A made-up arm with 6 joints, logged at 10 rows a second.
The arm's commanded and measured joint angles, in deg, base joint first. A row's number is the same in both.
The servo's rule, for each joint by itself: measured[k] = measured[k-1] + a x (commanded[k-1-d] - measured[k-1]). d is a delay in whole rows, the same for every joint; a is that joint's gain. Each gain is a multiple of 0.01, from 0.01 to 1. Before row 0 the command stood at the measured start. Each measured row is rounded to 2 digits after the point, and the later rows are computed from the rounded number. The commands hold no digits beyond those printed.
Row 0, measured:
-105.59, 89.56, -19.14, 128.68, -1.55, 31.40
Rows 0 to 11, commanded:
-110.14, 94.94, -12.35, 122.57, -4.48, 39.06
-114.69, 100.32, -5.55, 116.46, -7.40, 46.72
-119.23, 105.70, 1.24, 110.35, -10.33, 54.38
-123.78, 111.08, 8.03, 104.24, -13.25, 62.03
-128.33, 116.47, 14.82, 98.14, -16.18, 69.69
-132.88, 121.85, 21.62, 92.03, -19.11, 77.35
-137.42, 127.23, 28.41, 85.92, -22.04, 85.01
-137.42, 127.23, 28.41, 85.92, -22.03, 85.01
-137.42, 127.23, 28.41, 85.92, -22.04, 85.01
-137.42, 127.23, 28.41, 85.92, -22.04, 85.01
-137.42, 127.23, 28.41, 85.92, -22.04, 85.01
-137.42, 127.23, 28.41, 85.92, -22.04, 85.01
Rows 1 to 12, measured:
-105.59, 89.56, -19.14, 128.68, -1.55, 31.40
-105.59, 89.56, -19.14, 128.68, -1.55, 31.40
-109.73, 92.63, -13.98, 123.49, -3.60, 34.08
-114.24, 97.01, -7.57, 117.51, -6.26, 38.50
-118.78, 101.96, -0.87, 111.42, -9.11, 44.06
-123.33, 107.16, 5.89, 105.32, -12.01, 50.35
-127.88, 112.47, 12.68, 99.22, -14.93, 57.12
-132.43, 117.82, 19.47, 93.11, -17.86, 64.20
-136.97, 123.18, 26.26, 87.00, -20.79, 71.48
-137.38, 125.49, 27.89, 86.08, -21.66, 76.22
-137.42, 126.48, 28.29, 85.94, -21.93, 79.30
-137.42, 126.91, 28.38, 85.92, -22.01, 81.30
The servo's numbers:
d 2
a 0.91 0.57 0.76 0.85 0.70 0.35

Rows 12 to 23, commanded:
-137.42, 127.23, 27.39, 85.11, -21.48, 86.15
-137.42, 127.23, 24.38, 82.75, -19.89, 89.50
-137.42, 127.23, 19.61, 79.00, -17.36, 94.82
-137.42, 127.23, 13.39, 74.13, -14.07, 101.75
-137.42, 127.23, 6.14, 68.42, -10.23, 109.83
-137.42, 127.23, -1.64, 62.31, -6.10, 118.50
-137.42, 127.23, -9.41, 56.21, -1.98, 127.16
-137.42, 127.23, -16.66, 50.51, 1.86, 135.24
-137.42, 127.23, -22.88, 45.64, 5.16, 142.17
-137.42, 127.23, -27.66, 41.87, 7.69, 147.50
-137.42, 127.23, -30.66, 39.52, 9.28, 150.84
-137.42, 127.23, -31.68, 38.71, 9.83, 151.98
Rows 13 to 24, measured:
-137.42, 127.09, 28.40, 85.92, -22.03, 82.60
-137.42, 127.17, 28.41, 85.92, -22.04, 83.44
-137.42, 127.20, 27.63, 85.23, -21.65, 84.39
-137.42, 127.22, 25.16, 83.12, -20.42, 86.18
-137.42, 127.23, 20.94, 79.62, -18.28, 89.20
-137.42, 127.23, 15.20, 74.95, -15.33, 93.59
-137.42, 127.23, 8.31, 69.40, -11.76, 99.27
-137.42, 127.23, 0.75, 63.37, -7.80, 106.00
-137.42, 127.23, -6.97, 57.28, -3.73, 113.41
-137.42, 127.23, -14.33, 51.53, 0.18, 121.05
-137.42, 127.23, -20.83, 46.52, 3.67, 128.44
-137.42, 127.23, -26.02, 42.57, 6.48, 135.11

